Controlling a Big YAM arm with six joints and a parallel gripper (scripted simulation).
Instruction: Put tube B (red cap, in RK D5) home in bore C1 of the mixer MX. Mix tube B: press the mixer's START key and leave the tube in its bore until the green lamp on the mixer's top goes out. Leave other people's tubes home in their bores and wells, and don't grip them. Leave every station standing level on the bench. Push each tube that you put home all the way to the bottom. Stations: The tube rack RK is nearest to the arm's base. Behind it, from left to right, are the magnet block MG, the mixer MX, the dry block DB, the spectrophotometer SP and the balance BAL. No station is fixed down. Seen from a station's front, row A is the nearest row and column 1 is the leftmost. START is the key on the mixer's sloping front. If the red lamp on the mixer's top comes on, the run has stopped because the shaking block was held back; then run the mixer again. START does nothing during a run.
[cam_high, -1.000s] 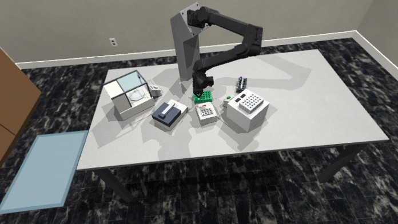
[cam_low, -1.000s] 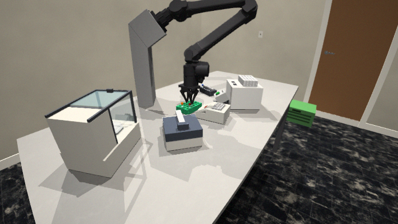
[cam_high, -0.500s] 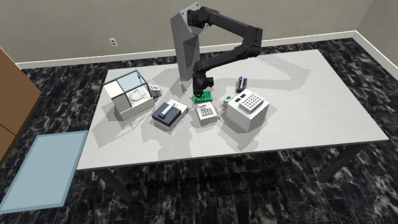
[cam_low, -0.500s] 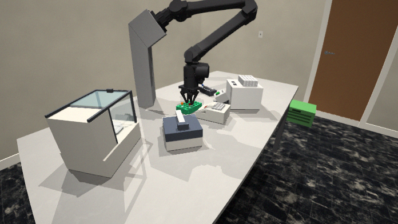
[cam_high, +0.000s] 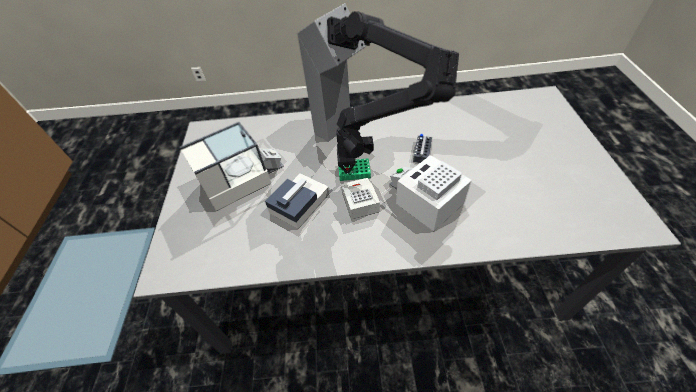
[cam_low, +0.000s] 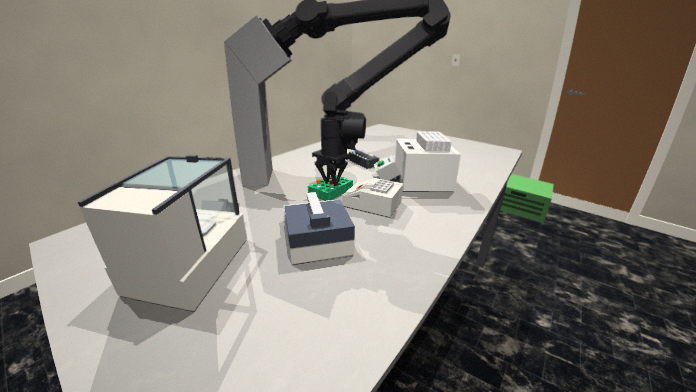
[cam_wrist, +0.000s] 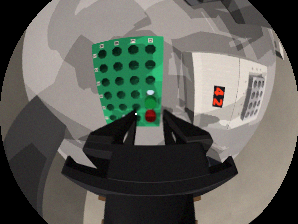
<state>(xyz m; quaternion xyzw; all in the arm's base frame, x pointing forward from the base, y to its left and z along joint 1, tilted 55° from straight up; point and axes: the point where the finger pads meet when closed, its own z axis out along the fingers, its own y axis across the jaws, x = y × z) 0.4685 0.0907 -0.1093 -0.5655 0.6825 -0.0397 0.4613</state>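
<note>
The pale-capped tube lies 20 mm to the left of my hand and 20 mm below it. Also, from my hand: green tube rack RK 40 mm below, 30 mm to the left, 30 mm behind; then dry block DB 130 mm ahead, 50 mm to the left, 20 mm below; then green start key 210 mm to the left, 30 mm ahead, 20 mm above.
</note>
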